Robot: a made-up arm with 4 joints. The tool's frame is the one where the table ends.
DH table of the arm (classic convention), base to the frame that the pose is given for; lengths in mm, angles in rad. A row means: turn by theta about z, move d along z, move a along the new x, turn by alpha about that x. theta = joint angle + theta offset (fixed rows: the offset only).
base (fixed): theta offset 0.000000  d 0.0  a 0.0  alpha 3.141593
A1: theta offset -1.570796  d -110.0  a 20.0  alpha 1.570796
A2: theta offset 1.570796  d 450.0  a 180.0  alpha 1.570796
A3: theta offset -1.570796  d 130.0  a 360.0  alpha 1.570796
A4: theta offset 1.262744  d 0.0  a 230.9  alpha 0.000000
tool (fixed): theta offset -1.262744  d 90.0  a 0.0  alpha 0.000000
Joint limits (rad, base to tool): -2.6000..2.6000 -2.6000..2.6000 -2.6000..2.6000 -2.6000..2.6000
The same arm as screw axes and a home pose.
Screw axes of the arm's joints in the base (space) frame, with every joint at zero. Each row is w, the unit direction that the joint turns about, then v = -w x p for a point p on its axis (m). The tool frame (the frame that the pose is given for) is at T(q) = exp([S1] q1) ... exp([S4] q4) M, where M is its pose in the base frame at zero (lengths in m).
S1: w 0 0 -1 v 0.0000 0.0000 0.0000
S2: w -1 0 0 v 0.0000 -0.1100 0.0200
S3: w 0 1 0 v 0.0700 0.0000 -0.4500
S4: w 0 0 1 v 0.1500 0.0900 0.0000
M: xyz -0.0200 0.3700 0.0200 (m) quaternion w x y z 1 0 0 0
Joint limits (deg, base to tool): -148.97..148.97 -148.97..148.97 -148.97..148.97 -148.97..148.97

